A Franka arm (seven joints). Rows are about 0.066 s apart.
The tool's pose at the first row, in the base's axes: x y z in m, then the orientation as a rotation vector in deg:
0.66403, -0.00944, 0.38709, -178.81, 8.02, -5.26
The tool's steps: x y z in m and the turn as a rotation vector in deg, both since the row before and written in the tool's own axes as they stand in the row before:
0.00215, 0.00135, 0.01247, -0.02, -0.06, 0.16
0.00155, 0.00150, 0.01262, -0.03, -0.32, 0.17
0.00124, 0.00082, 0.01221, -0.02, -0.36, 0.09
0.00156, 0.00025, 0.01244, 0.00, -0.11, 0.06
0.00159, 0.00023, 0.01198, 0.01, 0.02, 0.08
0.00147, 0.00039, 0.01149, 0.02, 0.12, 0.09
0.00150, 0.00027, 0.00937, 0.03, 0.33, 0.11
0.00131, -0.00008, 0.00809, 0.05, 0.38, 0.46
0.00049, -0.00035, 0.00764, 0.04, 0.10, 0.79
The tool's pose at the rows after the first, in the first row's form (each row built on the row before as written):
0.66679, -0.01081, 0.37474, -178.81, 8.27, -5.16
0.66893, -0.01228, 0.36220, -178.82, 8.53, -4.66
0.67073, -0.01305, 0.35006, -178.83, 8.67, -4.10
0.67284, -0.01328, 0.33770, -178.82, 8.76, -3.93
0.67493, -0.01350, 0.32580, -178.80, 8.88, -3.96
0.67687, -0.01387, 0.31438, -178.77, 9.02, -4.15
0.67878, -0.01416, 0.30508, -178.73, 9.19, -4.67
0.68052, -0.01410, 0.29707, -178.63, 9.91, -5.26
0.68150, -0.01370, 0.28948, -178.50, 11.14, -5.41

